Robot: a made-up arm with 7 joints.
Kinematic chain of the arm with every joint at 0, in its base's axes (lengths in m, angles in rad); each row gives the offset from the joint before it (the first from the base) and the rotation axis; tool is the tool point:
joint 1: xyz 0 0 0.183 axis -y
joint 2: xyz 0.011 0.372 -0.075 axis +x
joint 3: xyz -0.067 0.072 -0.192 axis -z
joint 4: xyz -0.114 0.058 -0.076 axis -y
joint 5: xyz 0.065 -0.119 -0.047 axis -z
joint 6: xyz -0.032 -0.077 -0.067 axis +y
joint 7: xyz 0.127 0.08 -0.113 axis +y
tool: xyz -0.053 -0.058 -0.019
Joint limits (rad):
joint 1: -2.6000..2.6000
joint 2: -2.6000..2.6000
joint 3: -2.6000..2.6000
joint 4: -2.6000..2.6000
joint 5: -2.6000..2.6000
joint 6: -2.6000..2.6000
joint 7: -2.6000..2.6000
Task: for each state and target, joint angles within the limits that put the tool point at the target. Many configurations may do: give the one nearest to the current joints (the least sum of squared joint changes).
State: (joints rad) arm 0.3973 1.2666 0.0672 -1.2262 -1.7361 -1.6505 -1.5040
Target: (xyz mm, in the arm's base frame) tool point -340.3 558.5 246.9
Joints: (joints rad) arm 0.7035 2.0733 0.0748 -1.4159 -1.9393 -1.1029 -1.4201
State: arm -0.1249 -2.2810 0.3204 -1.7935 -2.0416 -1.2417 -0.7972
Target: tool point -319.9 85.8 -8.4
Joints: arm -0.2060 -1.7858 0.2514 -1.9377 -2.1416 -0.8861 -0.7851
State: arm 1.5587 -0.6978 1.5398 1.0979 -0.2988 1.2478 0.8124
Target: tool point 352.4 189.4 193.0
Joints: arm 2.0886 -0.4592 1.3833 1.3938 -0.2745 1.0802 0.9115
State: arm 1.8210 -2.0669 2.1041 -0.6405 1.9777 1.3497 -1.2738
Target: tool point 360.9 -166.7 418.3
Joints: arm 1.9707 -1.5870 1.8565 -0.8179 2.0459 0.9851 -1.5080
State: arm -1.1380 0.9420 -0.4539 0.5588 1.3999 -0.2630 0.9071
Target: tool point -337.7 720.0 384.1
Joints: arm -1.8147 0.9845 -0.1871 0.1132 1.5417 -0.1180 0.8284
